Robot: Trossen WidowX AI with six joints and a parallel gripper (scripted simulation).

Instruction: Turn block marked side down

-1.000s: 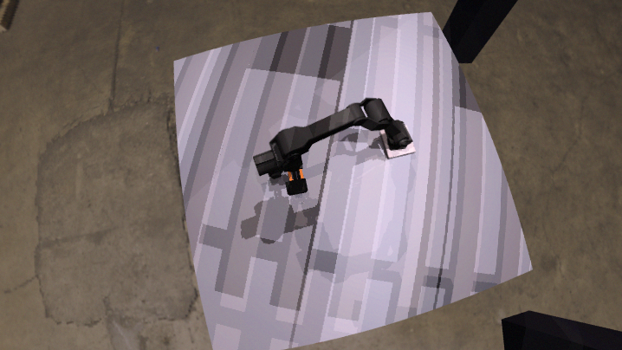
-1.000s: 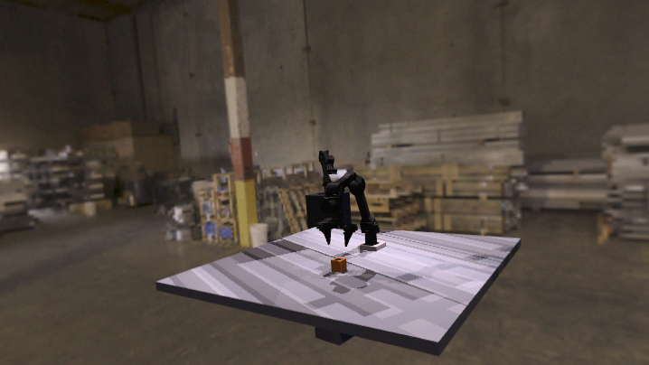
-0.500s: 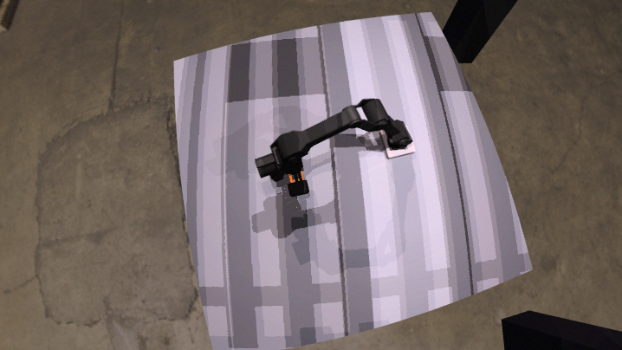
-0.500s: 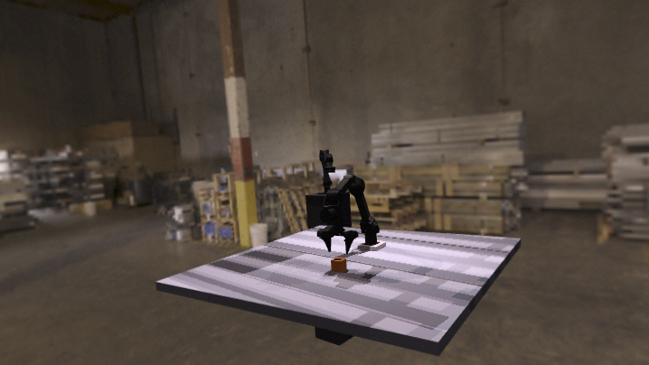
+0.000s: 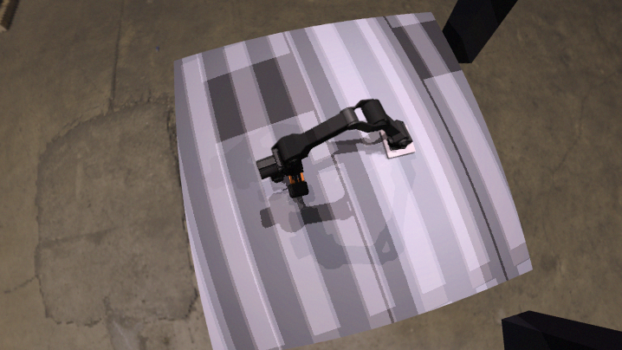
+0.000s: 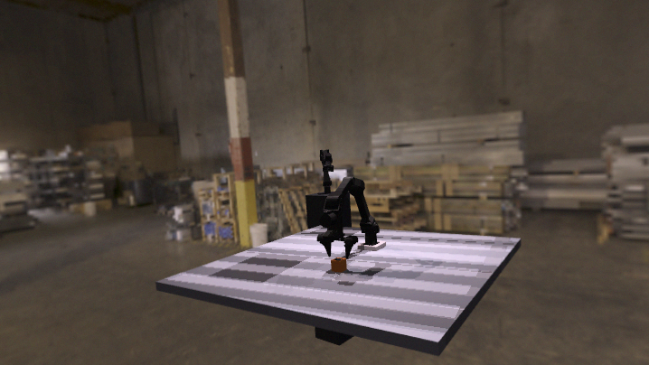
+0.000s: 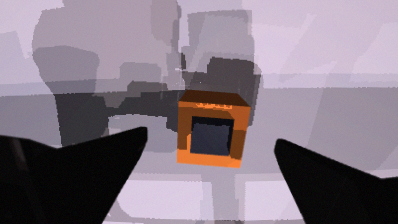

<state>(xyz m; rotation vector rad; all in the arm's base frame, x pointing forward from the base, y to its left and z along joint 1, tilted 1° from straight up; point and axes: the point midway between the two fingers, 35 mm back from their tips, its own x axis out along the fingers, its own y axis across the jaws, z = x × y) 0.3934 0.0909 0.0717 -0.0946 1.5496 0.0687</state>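
The orange block lies 2 cm below my gripper tip.
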